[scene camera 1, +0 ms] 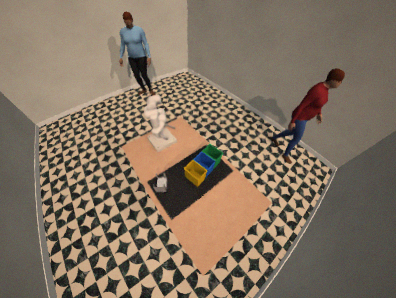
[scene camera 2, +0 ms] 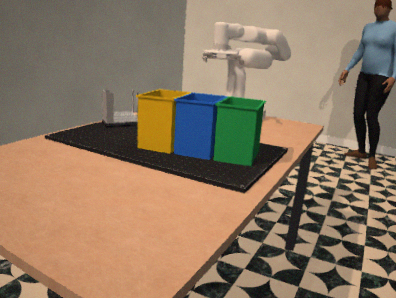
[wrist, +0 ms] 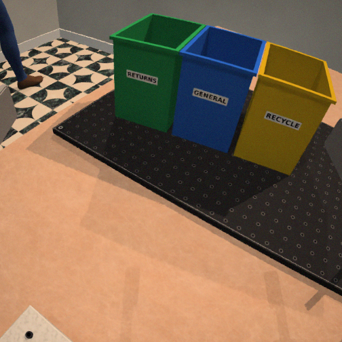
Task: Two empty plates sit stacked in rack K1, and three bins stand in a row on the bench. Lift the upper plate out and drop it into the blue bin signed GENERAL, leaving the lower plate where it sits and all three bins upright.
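Places are measured from the arm's base along level axes (x ahead, y left, z up), in metres.
Where they show: hand, its tool point: (scene camera 1: 169,133) (scene camera 2: 223,60).
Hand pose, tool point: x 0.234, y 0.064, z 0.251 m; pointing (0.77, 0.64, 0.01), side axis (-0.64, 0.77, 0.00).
Note:
After its pixels a point has its place.
The blue bin (scene camera 1: 205,161) @(x 0.583, y 0.291, z 0.027 m) (scene camera 2: 195,132) @(x 0.700, y 0.280, z 0.044 m) (wrist: 205,117) signed GENERAL stands upright between the green bin (scene camera 1: 213,153) @(x 0.545, y 0.417, z 0.040 m) (scene camera 2: 237,135) @(x 0.656, y 0.404, z 0.053 m) (wrist: 145,102) signed RETURNS and the yellow bin (scene camera 1: 194,176) @(x 0.722, y 0.075, z 0.142 m) (scene camera 2: 156,125) @(x 0.744, y 0.154, z 0.050 m) (wrist: 272,142) signed RECYCLE. Rack K1 (scene camera 1: 161,184) (scene camera 2: 108,107), small and grey, stands apart on the yellow bin's side; the two plates in it cannot be made out. My gripper (scene camera 2: 223,56) (wrist: 170,125) is open and empty, high above the bench near the arm's base, away from the rack. In the wrist view its fingers show at the left and right edges.
The bins and rack stand on a black perforated board (scene camera 1: 175,205) @(x 0.823, y -0.180, z -0.037 m) (scene camera 2: 100,142) @(x 0.818, y -0.047, z -0.037 m) (wrist: 190,182) on the wooden bench (scene camera 1: 215,235) @(x 1.222, y 0.002, z -0.051 m) (scene camera 2: 100,200) @(x 1.082, y 0.300, z -0.050 m) (wrist: 100,250). The arm's pale base plate (scene camera 1: 162,143) @(x 0.119, y -0.012, z 0.003 m) (wrist: 42,330) lies behind the board. Two people (scene camera 1: 135,42) (scene camera 1: 312,105) are on the floor beyond the bench.

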